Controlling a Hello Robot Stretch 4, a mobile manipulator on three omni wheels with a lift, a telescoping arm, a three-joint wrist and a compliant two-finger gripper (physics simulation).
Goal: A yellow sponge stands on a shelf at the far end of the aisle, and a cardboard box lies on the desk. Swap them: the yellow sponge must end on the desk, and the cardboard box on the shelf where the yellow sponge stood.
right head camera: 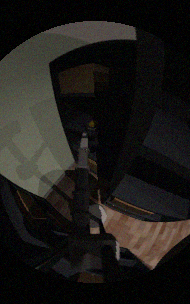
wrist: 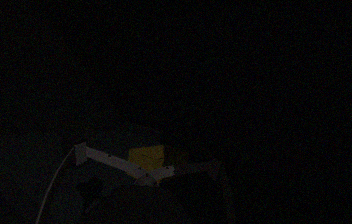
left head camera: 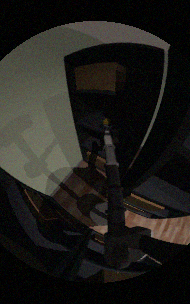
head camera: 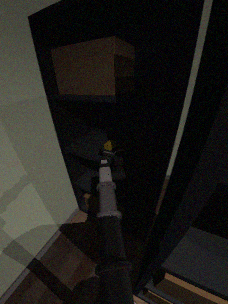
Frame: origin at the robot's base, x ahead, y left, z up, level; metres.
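Where they show: gripper, fingertip midpoint: [right head camera: 92, 124] [wrist: 151, 148] [left head camera: 107, 122] [head camera: 110, 147]; robot's base, origin of the base link: [right head camera: 93, 214] [left head camera: 102, 212].
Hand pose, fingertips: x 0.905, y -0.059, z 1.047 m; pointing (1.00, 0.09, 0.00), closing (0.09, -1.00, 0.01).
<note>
Things, the pixels of their centre, and the offset from my fingertips.
- yellow sponge, body centre: [wrist: 159, 162] [head camera: 110, 145] [right head camera: 92, 123] [left head camera: 106, 120] 0.149 m ahead, 0.005 m right, 0.061 m down
- large brown box, body centre: [head camera: 95, 70] [right head camera: 82, 79] [left head camera: 100, 76] 0.161 m ahead, 0.073 m left, 0.509 m up
The yellow sponge [head camera: 108, 145] [left head camera: 106, 121] [right head camera: 92, 123] [wrist: 146, 156] stands on a dark middle shelf of the tall shelf unit. My gripper [head camera: 111, 152] [wrist: 151, 148] is at the end of the extended arm, right at the near side of the sponge. Its fingers are spread wide. In the wrist view the sponge shows between the two fingertips, apart from both, partly behind the gripper's linkage; its right side is in deep shadow. How far it stands beyond the tips is hard to tell. The desk and the cardboard box on it cannot be made out.
A large brown box [head camera: 85, 67] [left head camera: 96, 77] [right head camera: 76, 81] sits on the shelf above the sponge. A pale wall [head camera: 25, 150] runs along the left. A small brown thing [head camera: 87, 200] is low in the unit. Dark shelving [head camera: 200, 255] stands at the lower right.
</note>
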